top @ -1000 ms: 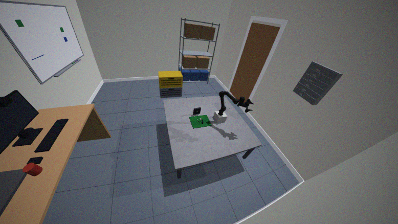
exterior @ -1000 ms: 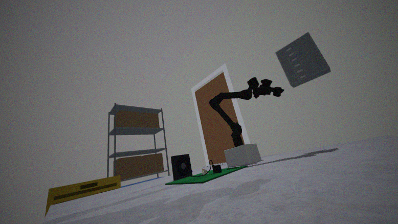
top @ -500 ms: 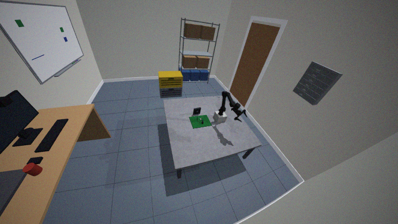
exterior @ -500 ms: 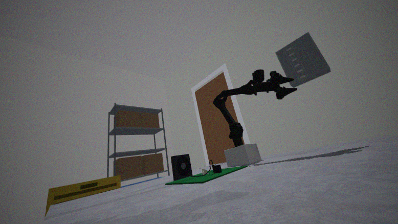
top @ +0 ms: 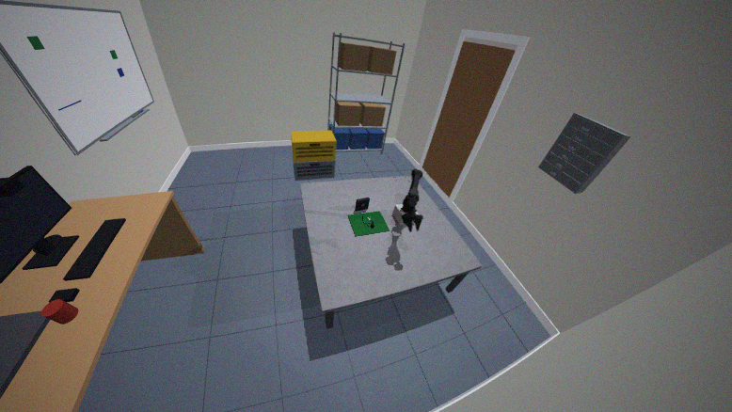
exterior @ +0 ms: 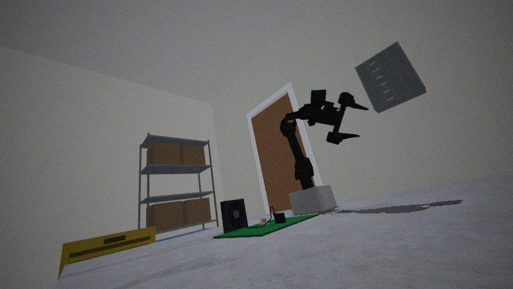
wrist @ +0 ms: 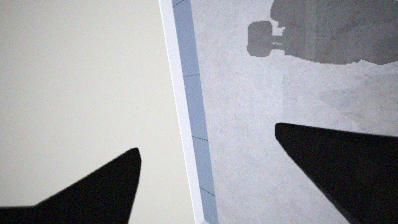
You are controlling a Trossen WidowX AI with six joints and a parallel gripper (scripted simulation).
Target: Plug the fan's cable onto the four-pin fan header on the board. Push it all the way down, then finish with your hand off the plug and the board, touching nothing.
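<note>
The dark fan plug lies 9 cm ahead of my gripper tip, 35 cm to the right of it and 24 cm below it. The rest, counted from my gripper tip: white four-pin fan header 8 cm ahead, 43 cm to the right, 26 cm below; then black fan 8 cm ahead, 56 cm to the right, 20 cm below; then green board 10 cm ahead, 39 cm to the right, 28 cm below.
</note>
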